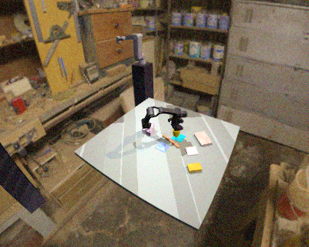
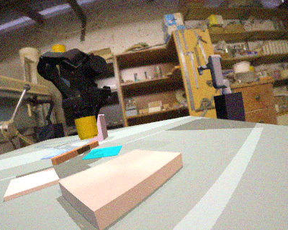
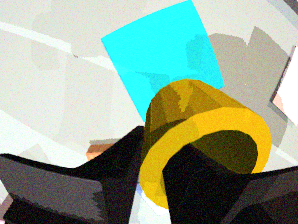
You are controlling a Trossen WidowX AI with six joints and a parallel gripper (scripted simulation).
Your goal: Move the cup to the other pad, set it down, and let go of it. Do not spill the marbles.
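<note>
The cyan pad lies 10 cm below my gripper tip, 3 cm to the left of it and 3 cm ahead of it. Round my gripper tip: yellow cup: 2 cm to the right, 2 cm ahead; orange stick: 9 cm below, 7 cm to the right; pale blue pad: 17 cm to the right, 10 cm below, 3 cm behind.
</note>
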